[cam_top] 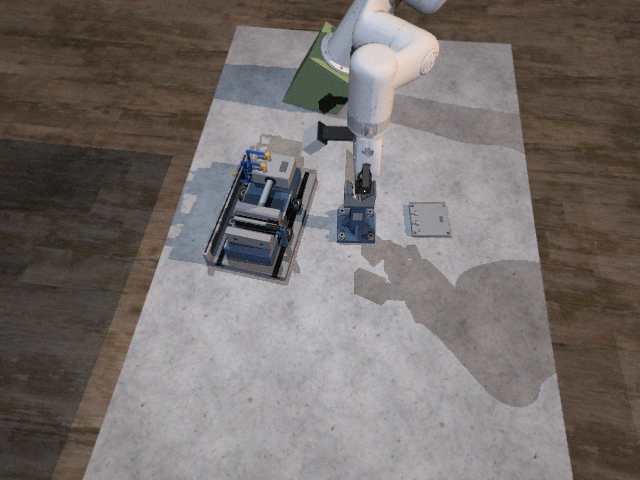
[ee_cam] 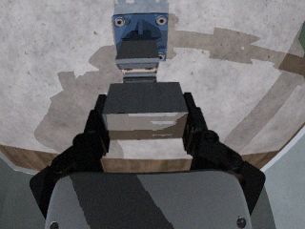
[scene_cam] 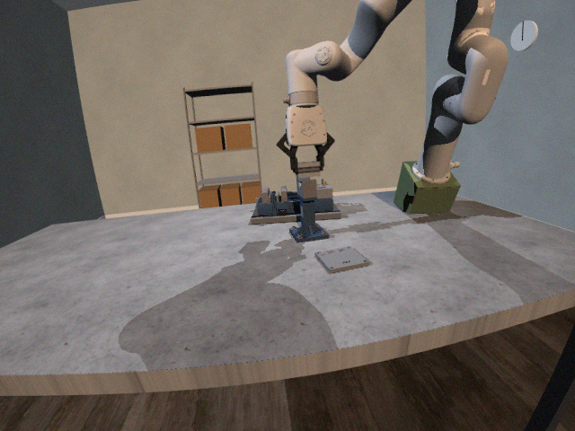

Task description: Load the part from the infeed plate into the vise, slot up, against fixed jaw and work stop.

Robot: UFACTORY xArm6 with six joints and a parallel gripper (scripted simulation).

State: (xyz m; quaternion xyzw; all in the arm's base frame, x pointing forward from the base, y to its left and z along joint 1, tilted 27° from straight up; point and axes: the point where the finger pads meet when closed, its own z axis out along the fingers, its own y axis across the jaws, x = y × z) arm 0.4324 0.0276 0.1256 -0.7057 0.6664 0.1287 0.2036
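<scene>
My gripper is now 10 mm to the right of the part and 10 mm above it. Also, from my hand: air cylinder rod (10 mm behind, 220 mm to the right, 120 mm below); then air cylinder (90 mm behind, 210 mm to the right, 120 mm below); then blue vise body (10 mm ahead, 220 mm to the right, 160 mm below).
</scene>
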